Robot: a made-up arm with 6 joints.
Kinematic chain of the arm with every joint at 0, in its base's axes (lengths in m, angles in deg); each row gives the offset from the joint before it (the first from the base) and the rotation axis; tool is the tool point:
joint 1: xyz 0 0 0.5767 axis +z
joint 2: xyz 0 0 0 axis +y
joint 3: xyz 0 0 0.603 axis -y
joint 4: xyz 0 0 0 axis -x
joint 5: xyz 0.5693 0 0 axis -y
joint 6: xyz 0 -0.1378 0 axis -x
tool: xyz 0 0 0
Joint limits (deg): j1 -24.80..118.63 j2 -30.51..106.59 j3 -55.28..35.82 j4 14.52..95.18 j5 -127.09..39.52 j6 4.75..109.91
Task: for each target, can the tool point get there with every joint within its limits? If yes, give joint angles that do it. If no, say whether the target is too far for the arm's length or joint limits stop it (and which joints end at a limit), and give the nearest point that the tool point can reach.
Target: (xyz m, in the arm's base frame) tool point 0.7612 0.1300 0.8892
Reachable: yes | joints 17.60 23.59 -9.80 39.52 -102.47 21.20
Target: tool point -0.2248 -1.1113 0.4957
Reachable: no: joint limits stop it (at a limit: joint 1, joint 3, joint 4) | nearest point 0.2780 -0.2754 0.4630 | short by 0.976 m
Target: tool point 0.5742 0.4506 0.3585
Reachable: yes | joints 47.53 58.32 -17.44 30.05 -101.61 85.16
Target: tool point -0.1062 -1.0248 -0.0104
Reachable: no: joint limits stop it (at a limit: joint 1, joint 4) | nearest point 0.2467 -0.2610 -0.0104 | short by 0.841 m
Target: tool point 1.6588 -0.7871 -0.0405
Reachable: no: too far | nearest point 0.9576 -0.4472 0.2214 | short by 0.822 m
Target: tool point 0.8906 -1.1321 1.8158
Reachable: no: too far | nearest point 0.6590 -0.4300 1.3284 | short by 0.885 m
